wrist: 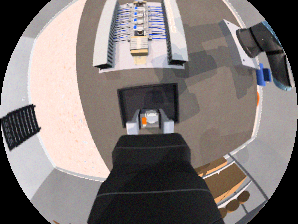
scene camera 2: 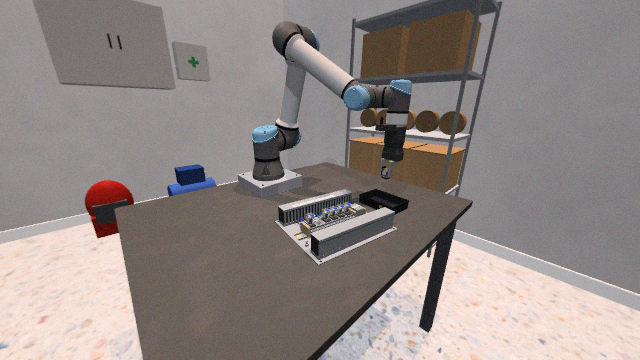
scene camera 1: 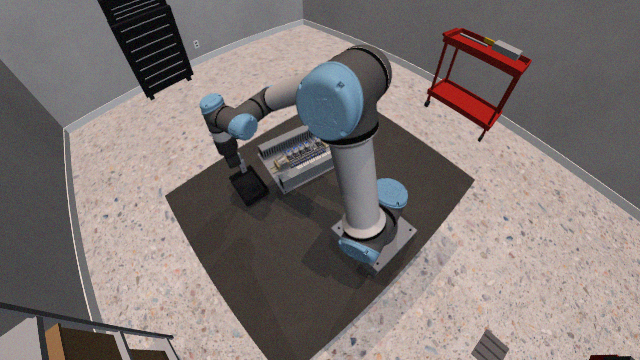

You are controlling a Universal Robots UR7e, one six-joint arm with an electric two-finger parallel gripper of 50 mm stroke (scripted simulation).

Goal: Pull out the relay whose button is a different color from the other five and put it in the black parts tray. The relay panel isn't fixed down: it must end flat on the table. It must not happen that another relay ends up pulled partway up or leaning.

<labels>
black parts tray: wrist 161, 96; scene camera 2; scene camera 1
same spot on black parts tray: (scene camera 2: 377, 199) = (scene camera 1: 249, 197)
</labels>
